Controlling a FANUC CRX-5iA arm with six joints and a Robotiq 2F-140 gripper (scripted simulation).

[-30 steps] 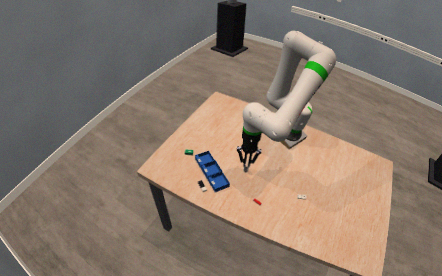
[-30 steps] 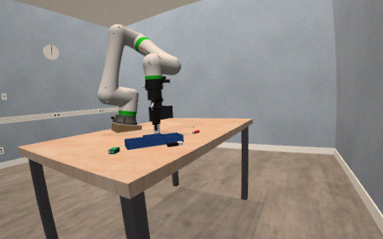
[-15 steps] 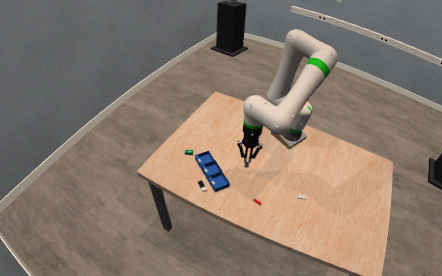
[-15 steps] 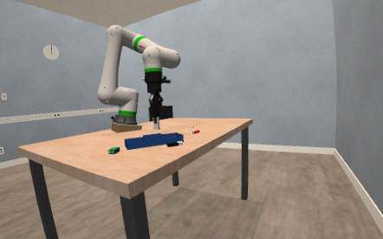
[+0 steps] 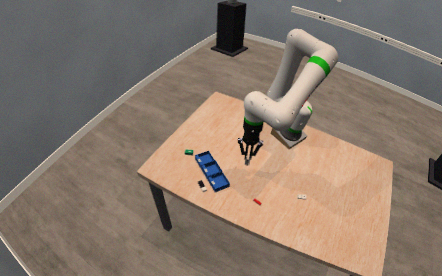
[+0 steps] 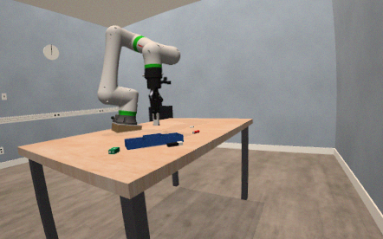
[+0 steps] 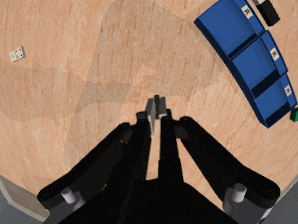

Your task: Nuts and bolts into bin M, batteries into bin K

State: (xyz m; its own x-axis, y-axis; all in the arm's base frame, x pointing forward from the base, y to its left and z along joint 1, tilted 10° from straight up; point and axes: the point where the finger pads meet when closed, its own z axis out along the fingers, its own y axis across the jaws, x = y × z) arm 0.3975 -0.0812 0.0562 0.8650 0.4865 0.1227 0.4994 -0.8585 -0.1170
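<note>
My gripper is now 140 mm short of the red battery, 170 mm to the right of it and 90 mm above it. Also, from my hand: joined blue bins (130 mm ahead, 130 mm to the right, 70 mm below); then small dark bolt (10 mm behind, 30 mm below); then small white piece (30 mm behind, 340 mm to the left, 90 mm below).
</note>
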